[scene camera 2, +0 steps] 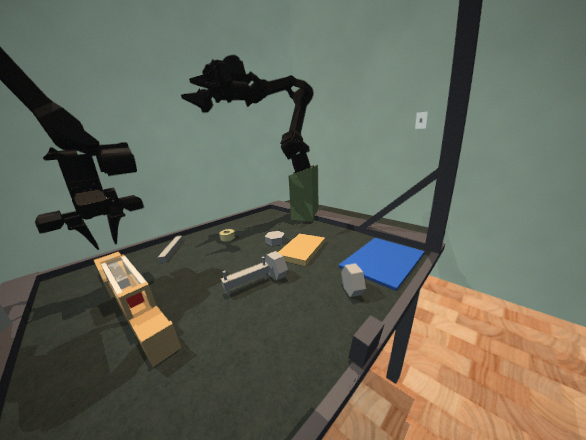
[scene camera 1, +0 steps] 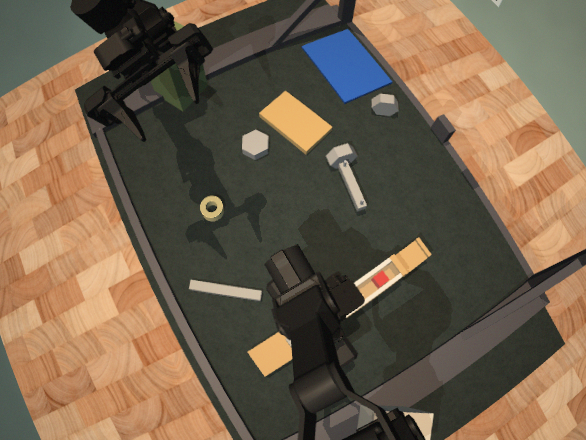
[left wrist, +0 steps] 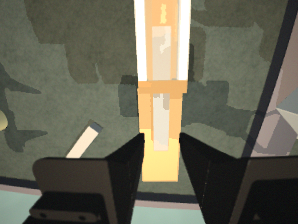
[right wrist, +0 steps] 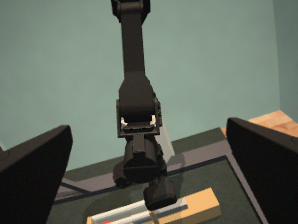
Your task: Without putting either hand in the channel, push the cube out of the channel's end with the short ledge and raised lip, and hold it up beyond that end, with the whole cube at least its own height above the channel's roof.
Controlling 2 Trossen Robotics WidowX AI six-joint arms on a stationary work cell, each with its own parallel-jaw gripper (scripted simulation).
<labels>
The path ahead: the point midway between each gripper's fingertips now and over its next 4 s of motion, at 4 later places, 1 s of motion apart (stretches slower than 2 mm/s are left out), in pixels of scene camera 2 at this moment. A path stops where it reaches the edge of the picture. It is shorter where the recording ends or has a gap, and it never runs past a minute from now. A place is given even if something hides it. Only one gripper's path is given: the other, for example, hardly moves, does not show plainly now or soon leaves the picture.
The left gripper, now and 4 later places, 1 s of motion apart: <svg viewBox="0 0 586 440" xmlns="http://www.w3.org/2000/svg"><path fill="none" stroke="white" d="M107 246L146 236L167 238L168 236L171 246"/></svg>
</labels>
